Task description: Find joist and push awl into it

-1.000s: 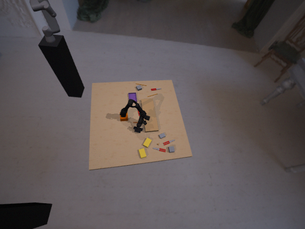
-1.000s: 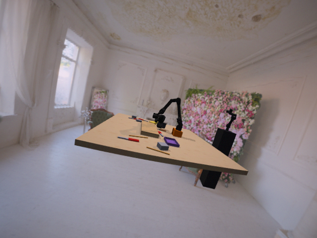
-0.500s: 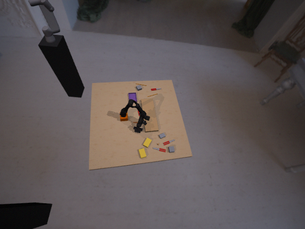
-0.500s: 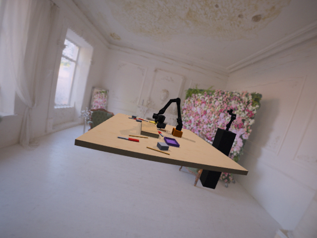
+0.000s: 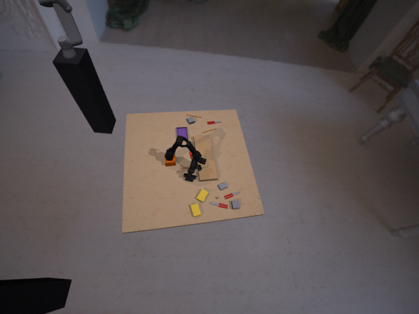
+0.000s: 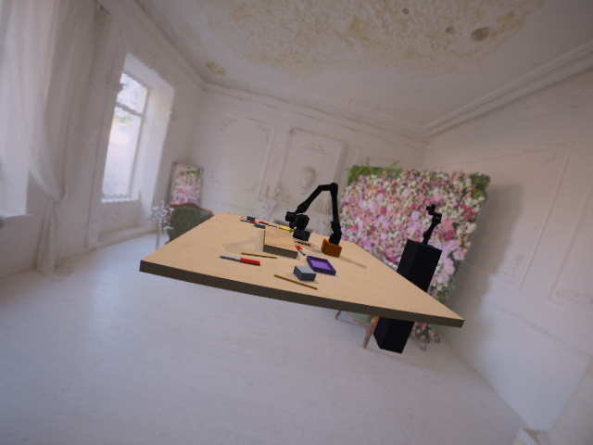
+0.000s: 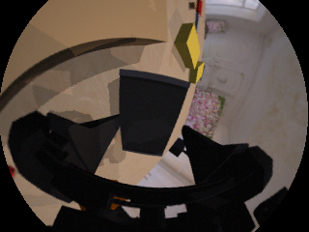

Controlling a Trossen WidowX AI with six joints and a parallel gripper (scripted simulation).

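Right now my gripper tip is 3 cm above the stud finder, 2 cm to the left of it and 2 cm past it. Round my gripper tip: purple tray 52 cm to the left, 12 cm behind, 4 cm below; then awl 11 cm to the left, 4 cm below.
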